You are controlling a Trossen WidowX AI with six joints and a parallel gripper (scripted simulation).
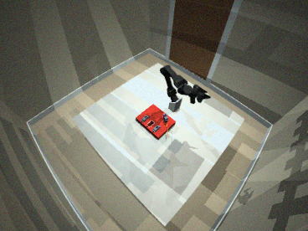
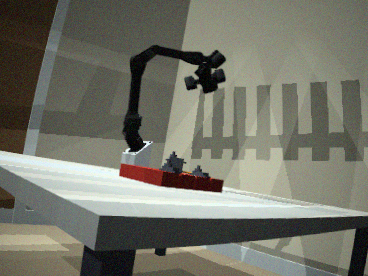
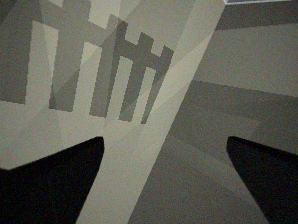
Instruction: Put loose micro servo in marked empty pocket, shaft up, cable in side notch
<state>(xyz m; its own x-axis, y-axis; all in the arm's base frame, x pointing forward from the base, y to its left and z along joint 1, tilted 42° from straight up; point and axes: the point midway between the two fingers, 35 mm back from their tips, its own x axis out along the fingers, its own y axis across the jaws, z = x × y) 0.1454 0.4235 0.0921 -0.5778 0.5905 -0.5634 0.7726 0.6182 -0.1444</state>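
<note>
The red deck lies 130 mm ahead of my gripper tip, 320 mm to the right of it and 460 mm below it.
</note>
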